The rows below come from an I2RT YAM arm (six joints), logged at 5 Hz.
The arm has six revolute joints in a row. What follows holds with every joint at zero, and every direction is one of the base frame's. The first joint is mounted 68 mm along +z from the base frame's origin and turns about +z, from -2.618 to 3.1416 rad. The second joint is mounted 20 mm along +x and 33.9 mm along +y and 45.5 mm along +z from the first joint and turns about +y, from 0 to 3.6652 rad. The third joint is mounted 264 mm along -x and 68.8 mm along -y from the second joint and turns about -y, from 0 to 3.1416 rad. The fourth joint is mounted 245 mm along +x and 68.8 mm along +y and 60 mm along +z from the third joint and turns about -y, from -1.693 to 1.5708 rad. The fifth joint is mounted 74 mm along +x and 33.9 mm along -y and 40.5 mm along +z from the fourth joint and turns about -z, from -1.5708 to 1.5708 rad. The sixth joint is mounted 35.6 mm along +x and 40.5 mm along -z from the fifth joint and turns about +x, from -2.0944 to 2.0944 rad. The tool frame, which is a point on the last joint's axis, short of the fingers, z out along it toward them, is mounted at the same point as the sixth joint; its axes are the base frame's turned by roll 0, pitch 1.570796 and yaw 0 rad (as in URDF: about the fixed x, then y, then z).
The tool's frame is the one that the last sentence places.
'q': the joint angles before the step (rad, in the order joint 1, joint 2, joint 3, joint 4, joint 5, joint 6). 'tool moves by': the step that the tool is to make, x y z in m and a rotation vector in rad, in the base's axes. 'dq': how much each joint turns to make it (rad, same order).
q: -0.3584 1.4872 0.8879 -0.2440 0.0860 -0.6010
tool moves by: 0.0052 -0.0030 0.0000 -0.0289 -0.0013 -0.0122
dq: 0.0000 0.0209 0.0151 0.0181 0.0279 -0.0088
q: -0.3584 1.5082 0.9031 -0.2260 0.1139 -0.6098
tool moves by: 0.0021 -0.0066 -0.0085 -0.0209 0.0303 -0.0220
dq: -0.0141 0.0344 0.0018 0.0136 0.0279 -0.0144
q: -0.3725 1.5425 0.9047 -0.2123 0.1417 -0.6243
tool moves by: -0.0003 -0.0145 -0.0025 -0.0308 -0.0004 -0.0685
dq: -0.0377 0.0237 0.0081 0.0270 0.0416 0.0043
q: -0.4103 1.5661 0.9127 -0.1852 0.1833 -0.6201
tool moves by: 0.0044 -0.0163 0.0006 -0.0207 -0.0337 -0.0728
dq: -0.0366 0.0352 0.0266 0.0432 0.0282 0.0237
